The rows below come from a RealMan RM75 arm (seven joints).
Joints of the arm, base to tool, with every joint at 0 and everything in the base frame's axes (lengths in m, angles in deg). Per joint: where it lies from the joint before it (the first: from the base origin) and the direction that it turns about. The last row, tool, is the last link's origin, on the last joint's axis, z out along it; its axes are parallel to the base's.
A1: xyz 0 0 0.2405 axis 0 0 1
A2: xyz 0 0 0 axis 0 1 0
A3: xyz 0 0 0.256 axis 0 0 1
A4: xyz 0 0 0 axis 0 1 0
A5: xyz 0 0 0.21 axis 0 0 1
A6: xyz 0 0 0 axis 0 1 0
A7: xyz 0 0 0.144 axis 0 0 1
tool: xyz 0 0 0
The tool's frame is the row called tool.
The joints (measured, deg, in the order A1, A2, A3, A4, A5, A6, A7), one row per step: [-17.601, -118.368, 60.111, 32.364, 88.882, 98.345, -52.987]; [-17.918, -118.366, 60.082, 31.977, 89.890, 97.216, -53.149]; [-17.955, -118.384, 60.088, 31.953, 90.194, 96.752, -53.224]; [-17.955, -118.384, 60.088, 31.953, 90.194, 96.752, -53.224]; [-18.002, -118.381, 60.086, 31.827, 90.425, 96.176, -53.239]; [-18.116, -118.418, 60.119, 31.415, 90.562, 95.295, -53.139]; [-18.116, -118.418, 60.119, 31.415, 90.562, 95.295, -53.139]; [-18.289, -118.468, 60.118, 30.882, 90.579, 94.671, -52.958]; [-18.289, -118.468, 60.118, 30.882, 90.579, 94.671, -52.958]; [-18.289, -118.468, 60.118, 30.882, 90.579, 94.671, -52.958]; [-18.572, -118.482, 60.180, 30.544, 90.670, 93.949, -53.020]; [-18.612, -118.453, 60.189, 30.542, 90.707, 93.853, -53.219]
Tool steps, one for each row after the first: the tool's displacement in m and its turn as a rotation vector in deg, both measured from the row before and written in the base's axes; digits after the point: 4 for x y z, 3 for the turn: [-0.0022, 0.0013, -0.0031, -0.449, 1.221, 0.654]; [-0.0009, 0.0005, -0.0009, -0.058, 0.458, 0.271]; [0.0000, 0.0000, 0.0000, 0.000, 0.000, 0.000]; [-0.0012, 0.0007, -0.0010, 0.042, 0.475, 0.378]; [-0.0015, 0.0010, -0.0019, 0.125, 0.505, 0.629]; [0.0000, 0.0000, 0.0000, 0.000, 0.000, 0.000]; [-0.0009, 0.0007, -0.0018, 0.087, 0.223, 0.478]; [0.0000, 0.0000, 0.0000, 0.000, 0.000, 0.000]; [0.0000, 0.0000, 0.0000, 0.000, 0.000, 0.000]; [-0.0004, 0.0016, -0.0015, 0.001, 0.392, 0.416]; [-0.0001, 0.0003, 0.0000, -0.097, 0.060, 0.159]
